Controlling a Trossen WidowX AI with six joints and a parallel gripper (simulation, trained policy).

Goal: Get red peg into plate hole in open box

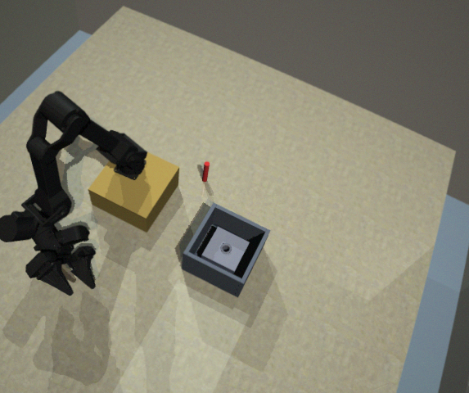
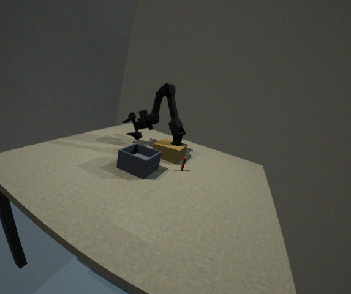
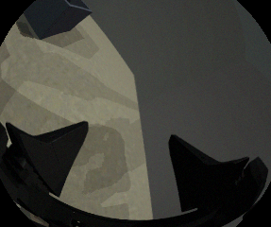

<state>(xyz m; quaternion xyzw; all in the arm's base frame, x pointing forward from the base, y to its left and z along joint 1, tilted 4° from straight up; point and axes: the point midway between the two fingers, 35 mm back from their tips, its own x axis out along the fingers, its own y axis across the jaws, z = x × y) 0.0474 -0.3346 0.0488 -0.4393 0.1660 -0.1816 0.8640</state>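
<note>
Now: gripper tip 460 mm to the right of the red peg, 100 mm short of it and 70 mm above it. Also, from my gripper tip: dark blue box 260 mm to the left, 240 mm ahead, 80 mm below; then grey plate 260 mm to the left, 240 mm ahead, 60 mm below.
</note>
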